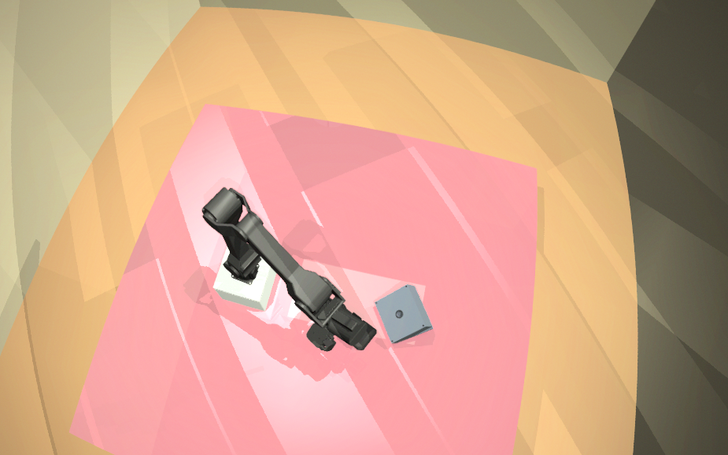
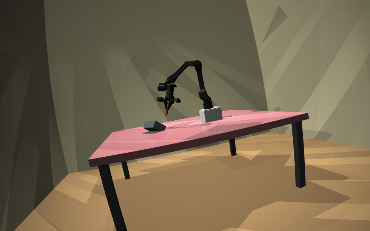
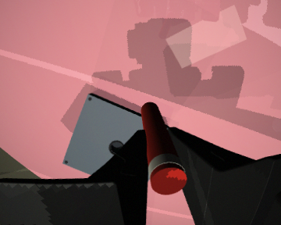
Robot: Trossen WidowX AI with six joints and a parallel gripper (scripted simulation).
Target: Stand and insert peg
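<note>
Right now the grey sloped panel is 12 cm ahead of my gripper tip, 9 cm to the left of it and 11 cm below it. Round my gripper tip: red peg 1 cm behind, 1 cm above.
</note>
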